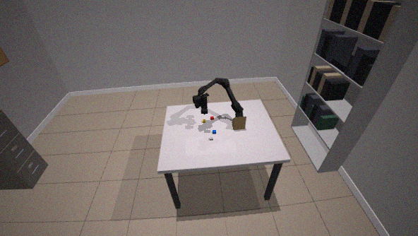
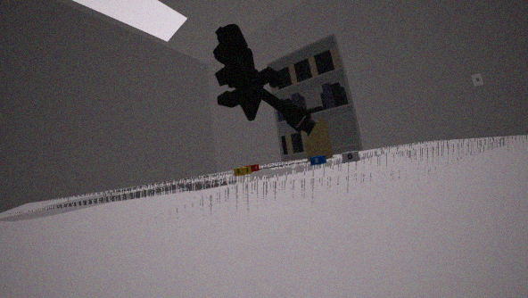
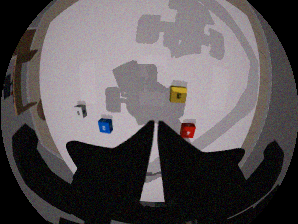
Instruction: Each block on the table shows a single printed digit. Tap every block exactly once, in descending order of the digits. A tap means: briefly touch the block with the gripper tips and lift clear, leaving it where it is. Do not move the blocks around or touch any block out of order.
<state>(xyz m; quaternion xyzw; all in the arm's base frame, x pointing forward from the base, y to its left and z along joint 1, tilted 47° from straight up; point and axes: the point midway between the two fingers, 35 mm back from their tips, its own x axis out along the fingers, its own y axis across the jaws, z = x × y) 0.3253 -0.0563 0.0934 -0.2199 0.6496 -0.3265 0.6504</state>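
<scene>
My gripper tip is 7 cm past the blue block, 13 cm to the right of it and 12 cm above it. From my gripper tip the other things lie so: yellow block: 5 cm to the right, 12 cm below; red block: 9 cm behind, 7 cm to the right, 12 cm below; grey-white block: 2 cm behind, 21 cm to the left, 12 cm below.
</scene>
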